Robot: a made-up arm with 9 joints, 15 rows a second.
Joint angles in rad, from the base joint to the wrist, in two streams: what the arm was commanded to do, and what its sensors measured. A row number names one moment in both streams.
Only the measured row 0 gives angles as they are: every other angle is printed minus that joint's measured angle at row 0.
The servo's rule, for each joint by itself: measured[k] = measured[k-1] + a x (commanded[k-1-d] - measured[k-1]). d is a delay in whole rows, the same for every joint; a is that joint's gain. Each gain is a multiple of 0.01, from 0.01 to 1. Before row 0 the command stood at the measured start. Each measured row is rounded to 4 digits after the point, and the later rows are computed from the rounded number. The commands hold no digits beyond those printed.
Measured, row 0: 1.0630, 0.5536, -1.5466, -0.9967, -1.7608, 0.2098, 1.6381, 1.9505, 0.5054
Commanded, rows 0 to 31: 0.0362, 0.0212, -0.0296, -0.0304, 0.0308, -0.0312, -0.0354, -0.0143, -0.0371; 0.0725, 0.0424, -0.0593, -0.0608, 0.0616, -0.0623, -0.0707, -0.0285, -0.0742; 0.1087, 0.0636, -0.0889, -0.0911, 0.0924, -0.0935, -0.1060, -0.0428, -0.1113; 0.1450, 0.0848, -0.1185, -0.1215, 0.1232, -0.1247, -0.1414, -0.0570, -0.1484; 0.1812, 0.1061, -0.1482, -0.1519, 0.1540, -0.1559, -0.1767, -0.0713, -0.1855; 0.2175, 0.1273, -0.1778, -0.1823, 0.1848, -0.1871, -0.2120, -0.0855, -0.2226; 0.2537, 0.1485, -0.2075, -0.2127, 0.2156, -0.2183, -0.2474, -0.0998, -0.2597; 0.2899, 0.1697, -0.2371, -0.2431, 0.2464, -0.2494, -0.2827, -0.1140, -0.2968; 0.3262, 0.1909, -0.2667, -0.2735, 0.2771, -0.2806, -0.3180, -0.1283, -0.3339; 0.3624, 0.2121, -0.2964, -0.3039, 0.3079, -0.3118, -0.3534, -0.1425, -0.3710; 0.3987, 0.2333, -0.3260, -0.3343, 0.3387, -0.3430, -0.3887, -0.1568, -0.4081; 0.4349, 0.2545, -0.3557, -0.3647, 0.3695, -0.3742, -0.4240, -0.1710, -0.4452; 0.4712, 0.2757, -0.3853, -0.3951, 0.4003, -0.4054, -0.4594, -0.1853, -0.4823; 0.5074, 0.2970, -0.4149, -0.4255, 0.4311, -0.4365, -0.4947, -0.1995, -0.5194; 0.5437, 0.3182, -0.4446, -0.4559, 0.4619, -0.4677, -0.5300, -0.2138, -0.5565; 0.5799, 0.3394, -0.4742, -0.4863, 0.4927, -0.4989, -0.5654, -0.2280, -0.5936; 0.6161, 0.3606, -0.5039, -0.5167, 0.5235, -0.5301, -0.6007, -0.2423, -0.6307; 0.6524, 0.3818, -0.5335, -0.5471, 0.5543, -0.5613, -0.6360, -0.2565, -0.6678; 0.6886, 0.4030, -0.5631, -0.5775, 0.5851, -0.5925, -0.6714, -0.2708, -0.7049; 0.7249, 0.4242, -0.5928, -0.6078, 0.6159, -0.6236, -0.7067, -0.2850, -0.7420; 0.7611, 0.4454, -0.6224, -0.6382, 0.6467, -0.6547, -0.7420, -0.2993, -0.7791; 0.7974, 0.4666, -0.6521, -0.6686, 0.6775, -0.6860, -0.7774, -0.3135, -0.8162; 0.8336, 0.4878, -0.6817, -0.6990, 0.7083, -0.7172, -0.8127, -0.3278, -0.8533; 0.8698, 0.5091, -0.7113, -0.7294, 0.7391, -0.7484, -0.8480, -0.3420, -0.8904; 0.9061, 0.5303, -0.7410, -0.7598, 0.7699, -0.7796, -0.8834, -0.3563, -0.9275; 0.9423, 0.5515, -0.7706, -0.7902, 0.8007, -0.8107, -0.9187, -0.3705, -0.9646; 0.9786, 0.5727, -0.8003, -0.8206, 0.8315, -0.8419, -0.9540, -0.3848, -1.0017; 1.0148, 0.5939, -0.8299, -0.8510, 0.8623, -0.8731, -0.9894, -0.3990, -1.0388; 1.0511, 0.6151, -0.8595, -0.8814, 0.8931, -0.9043, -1.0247, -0.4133, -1.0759; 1.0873, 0.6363, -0.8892, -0.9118, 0.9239, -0.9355, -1.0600, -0.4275, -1.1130; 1.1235, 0.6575, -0.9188, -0.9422, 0.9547, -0.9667, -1.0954, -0.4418, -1.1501; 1.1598, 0.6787, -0.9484, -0.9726, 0.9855, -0.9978, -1.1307, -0.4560, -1.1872
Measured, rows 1 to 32: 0.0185, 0.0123, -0.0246, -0.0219, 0.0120, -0.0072, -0.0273, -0.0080, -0.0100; 0.0460, 0.0298, -0.0534, -0.0499, 0.0313, -0.0199, -0.0607, -0.0195, -0.0273; 0.0780, 0.0494, -0.0829, -0.0796, 0.0551, -0.0368, -0.0956, -0.0325, -0.0500; 0.1122, 0.0699, -0.1124, -0.1098, 0.0817, -0.0570, -0.1309, -0.0462, -0.0766; 0.1474, 0.0909, -0.1421, -0.1401, 0.1099, -0.0797, -0.1662, -0.0603, -0.1060; 0.1832, 0.1120, -0.1717, -0.1705, 0.1391, -0.1044, -0.2015, -0.0744, -0.1375; 0.2192, 0.1332, -0.2014, -0.2009, 0.1689, -0.1306, -0.2368, -0.0886, -0.1705; 0.2553, 0.1544, -0.2310, -0.2313, 0.1991, -0.1579, -0.2721, -0.1028, -0.2046; 0.2915, 0.1756, -0.2606, -0.2617, 0.2295, -0.1861, -0.3074, -0.1171, -0.2395; 0.3277, 0.1968, -0.2903, -0.2921, 0.2601, -0.2150, -0.3428, -0.1313, -0.2750; 0.3639, 0.2180, -0.3199, -0.3225, 0.2908, -0.2444, -0.3781, -0.1456, -0.3109; 0.4001, 0.2392, -0.3496, -0.3529, 0.3215, -0.2743, -0.4134, -0.1598, -0.3472; 0.4364, 0.2604, -0.3792, -0.3833, 0.3522, -0.3045, -0.4488, -0.1741, -0.3837; 0.4726, 0.2816, -0.4088, -0.4137, 0.3830, -0.3349, -0.4841, -0.1883, -0.4203; 0.5089, 0.3028, -0.4385, -0.4441, 0.4138, -0.3654, -0.5194, -0.2026, -0.4571; 0.5451, 0.3240, -0.4681, -0.4745, 0.4446, -0.3961, -0.5548, -0.2168, -0.4940; 0.5813, 0.3452, -0.4978, -0.5049, 0.4754, -0.4269, -0.5901, -0.2311, -0.5309; 0.6176, 0.3664, -0.5274, -0.5353, 0.5062, -0.4578, -0.6254, -0.2453, -0.5679; 0.6538, 0.3876, -0.5570, -0.5657, 0.5370, -0.4888, -0.6608, -0.2596, -0.6049; 0.6901, 0.4088, -0.5867, -0.5960, 0.5678, -0.5198, -0.6961, -0.2738, -0.6419; 0.7263, 0.4300, -0.6163, -0.6264, 0.5986, -0.5508, -0.7314, -0.2881, -0.6789; 0.7626, 0.4512, -0.6460, -0.6568, 0.6294, -0.5819, -0.7668, -0.3023, -0.7160; 0.7988, 0.4724, -0.6756, -0.6872, 0.6602, -0.6130, -0.8021, -0.3166, -0.7531; 0.8350, 0.4937, -0.7052, -0.7176, 0.6910, -0.6441, -0.8374, -0.3308, -0.7902; 0.8713, 0.5149, -0.7349, -0.7480, 0.7218, -0.6753, -0.8728, -0.3451, -0.8273; 0.9075, 0.5361, -0.7645, -0.7784, 0.7526, -0.7064, -0.9081, -0.3593, -0.8644; 0.9438, 0.5573, -0.7942, -0.8088, 0.7834, -0.7376, -0.9434, -0.3736, -0.9015; 0.9800, 0.5785, -0.8238, -0.8392, 0.8142, -0.7688, -0.9788, -0.3878, -0.9386; 1.0163, 0.5997, -0.8534, -0.8696, 0.8450, -0.8000, -1.0141, -0.4021, -0.9757; 1.0525, 0.6209, -0.8831, -0.9000, 0.8758, -0.8312, -1.0494, -0.4163, -1.0128; 1.0887, 0.6421, -0.9127, -0.9304, 0.9066, -0.8624, -1.0848, -0.4306, -1.0499; 1.1250, 0.6633, -0.9423, -0.9608, 0.9374, -0.8935, -1.1201, -0.4448, -1.0870
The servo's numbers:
d 0
a 0.51 0.58 0.83 0.72 0.39 0.23 0.77 0.56 0.27

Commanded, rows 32 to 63: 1.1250, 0.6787, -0.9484, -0.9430, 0.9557, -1.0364, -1.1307, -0.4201, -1.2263; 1.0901, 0.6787, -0.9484, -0.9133, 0.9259, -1.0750, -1.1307, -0.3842, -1.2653; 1.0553, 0.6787, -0.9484, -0.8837, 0.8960, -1.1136, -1.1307, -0.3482, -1.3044; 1.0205, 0.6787, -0.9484, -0.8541, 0.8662, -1.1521, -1.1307, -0.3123, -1.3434; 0.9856, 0.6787, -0.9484, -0.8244, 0.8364, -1.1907, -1.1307, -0.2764, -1.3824; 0.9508, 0.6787, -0.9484, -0.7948, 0.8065, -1.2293, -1.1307, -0.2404, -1.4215; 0.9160, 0.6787, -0.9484, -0.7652, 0.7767, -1.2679, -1.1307, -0.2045, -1.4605; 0.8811, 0.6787, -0.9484, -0.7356, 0.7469, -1.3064, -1.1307, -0.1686, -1.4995; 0.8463, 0.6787, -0.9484, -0.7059, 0.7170, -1.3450, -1.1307, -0.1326, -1.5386; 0.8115, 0.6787, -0.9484, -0.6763, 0.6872, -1.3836, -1.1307, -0.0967, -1.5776; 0.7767, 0.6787, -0.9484, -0.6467, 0.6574, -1.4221, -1.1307, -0.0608, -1.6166; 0.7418, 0.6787, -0.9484, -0.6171, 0.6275, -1.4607, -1.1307, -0.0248, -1.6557; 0.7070, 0.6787, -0.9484, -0.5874, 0.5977, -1.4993, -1.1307, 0.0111, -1.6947; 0.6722, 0.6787, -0.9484, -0.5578, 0.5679, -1.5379, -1.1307, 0.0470, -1.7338; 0.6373, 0.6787, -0.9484, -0.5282, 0.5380, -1.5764, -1.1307, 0.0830, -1.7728; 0.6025, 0.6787, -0.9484, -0.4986, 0.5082, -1.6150, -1.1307, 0.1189, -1.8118; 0.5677, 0.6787, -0.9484, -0.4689, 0.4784, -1.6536, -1.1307, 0.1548, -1.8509; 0.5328, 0.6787, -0.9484, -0.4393, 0.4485, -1.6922, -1.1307, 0.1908, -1.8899; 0.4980, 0.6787, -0.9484, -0.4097, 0.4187, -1.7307, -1.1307, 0.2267, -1.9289; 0.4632, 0.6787, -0.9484, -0.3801, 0.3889, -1.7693, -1.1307, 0.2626, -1.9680; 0.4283, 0.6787, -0.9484, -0.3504, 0.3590, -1.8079, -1.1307, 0.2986, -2.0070; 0.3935, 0.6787, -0.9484, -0.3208, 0.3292, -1.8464, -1.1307, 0.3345, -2.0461; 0.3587, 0.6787, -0.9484, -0.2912, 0.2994, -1.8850, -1.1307, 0.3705, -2.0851; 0.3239, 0.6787, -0.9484, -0.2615, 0.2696, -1.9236, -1.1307, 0.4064, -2.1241; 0.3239, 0.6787, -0.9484, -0.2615, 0.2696, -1.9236, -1.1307, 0.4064, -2.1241; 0.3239, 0.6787, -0.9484, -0.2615, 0.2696, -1.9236, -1.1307, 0.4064, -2.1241; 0.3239, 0.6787, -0.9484, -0.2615, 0.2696, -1.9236, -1.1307, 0.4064, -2.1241; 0.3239, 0.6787, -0.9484, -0.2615, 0.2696, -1.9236, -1.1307, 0.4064, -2.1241; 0.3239, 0.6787, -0.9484, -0.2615, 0.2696, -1.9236, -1.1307, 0.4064, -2.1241; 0.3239, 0.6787, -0.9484, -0.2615, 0.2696, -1.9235, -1.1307, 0.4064, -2.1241; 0.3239, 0.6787, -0.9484, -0.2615, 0.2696, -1.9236, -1.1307, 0.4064, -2.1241; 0.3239, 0.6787, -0.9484, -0.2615, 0.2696, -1.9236, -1.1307, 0.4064, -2.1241
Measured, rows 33 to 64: 1.1250, 0.6722, -0.9474, -0.9480, 0.9445, -0.9264, -1.1283, -0.4310, -1.1246; 1.1072, 0.6760, -0.9482, -0.9230, 0.9372, -0.9606, -1.1301, -0.4048, -1.1626; 1.0807, 0.6776, -0.9484, -0.8947, 0.9211, -0.9958, -1.1306, -0.3731, -1.2009; 1.0500, 0.6782, -0.9484, -0.8655, 0.8997, -1.0317, -1.1307, -0.3391, -1.2394; 1.0172, 0.6785, -0.9484, -0.8359, 0.8750, -1.0683, -1.1307, -0.3040, -1.2780; 0.9833, 0.6786, -0.9484, -0.8063, 0.8483, -1.1053, -1.1307, -0.2684, -1.3167; 0.9490, 0.6787, -0.9484, -0.7767, 0.8204, -1.1427, -1.1307, -0.2326, -1.3555; 0.9144, 0.6787, -0.9484, -0.7471, 0.7917, -1.1804, -1.1307, -0.1968, -1.3944; 0.8797, 0.6787, -0.9484, -0.7174, 0.7626, -1.2183, -1.1307, -0.1608, -1.4333; 0.8449, 0.6787, -0.9484, -0.6878, 0.7332, -1.2563, -1.1307, -0.1249, -1.4723; 0.8101, 0.6787, -0.9484, -0.6582, 0.7036, -1.2944, -1.1307, -0.0890, -1.5113; 0.7753, 0.6787, -0.9484, -0.6286, 0.6739, -1.3326, -1.1307, -0.0530, -1.5503; 0.7405, 0.6787, -0.9484, -0.5989, 0.6442, -1.3709, -1.1307, -0.0171, -1.5893; 0.7057, 0.6787, -0.9484, -0.5693, 0.6144, -1.4093, -1.1307, 0.0188, -1.6283; 0.6708, 0.6787, -0.9484, -0.5397, 0.5846, -1.4477, -1.1307, 0.0548, -1.6673; 0.6360, 0.6787, -0.9484, -0.5101, 0.5548, -1.4862, -1.1307, 0.0907, -1.7063; 0.6012, 0.6787, -0.9484, -0.4804, 0.5250, -1.5247, -1.1307, 0.1266, -1.7453; 0.5663, 0.6787, -0.9484, -0.4508, 0.4952, -1.5632, -1.1307, 0.1626, -1.7843; 0.5315, 0.6787, -0.9484, -0.4212, 0.4654, -1.6017, -1.1307, 0.1985, -1.8233; 0.4967, 0.6787, -0.9484, -0.3916, 0.4356, -1.6402, -1.1307, 0.2344, -1.8624; 0.4618, 0.6787, -0.9484, -0.3619, 0.4057, -1.6788, -1.1307, 0.2704, -1.9014; 0.4270, 0.6787, -0.9484, -0.3323, 0.3759, -1.7173, -1.1307, 0.3063, -1.9405; 0.3922, 0.6787, -0.9484, -0.3027, 0.3461, -1.7559, -1.1307, 0.3423, -1.9795; 0.3574, 0.6787, -0.9484, -0.2730, 0.3163, -1.7945, -1.1307, 0.3782, -2.0185; 0.3403, 0.6787, -0.9484, -0.2647, 0.2981, -1.8242, -1.1307, 0.3940, -2.0470; 0.3319, 0.6787, -0.9484, -0.2624, 0.2870, -1.8471, -1.1307, 0.4009, -2.0678; 0.3278, 0.6787, -0.9484, -0.2618, 0.2802, -1.8647, -1.1307, 0.4040, -2.0830; 0.3258, 0.6787, -0.9484, -0.2616, 0.2761, -1.8782, -1.1307, 0.4053, -2.0941; 0.3248, 0.6787, -0.9484, -0.2615, 0.2736, -1.8886, -1.1307, 0.4059, -2.1022; 0.3243, 0.6787, -0.9484, -0.2615, 0.2720, -1.8966, -1.1307, 0.4062, -2.1081; 0.3241, 0.6787, -0.9484, -0.2615, 0.2711, -1.9028, -1.1307, 0.4063, -2.1124; 0.3240, 0.6787, -0.9484, -0.2615, 0.2705, -1.9076, -1.1307, 0.4064, -2.1156
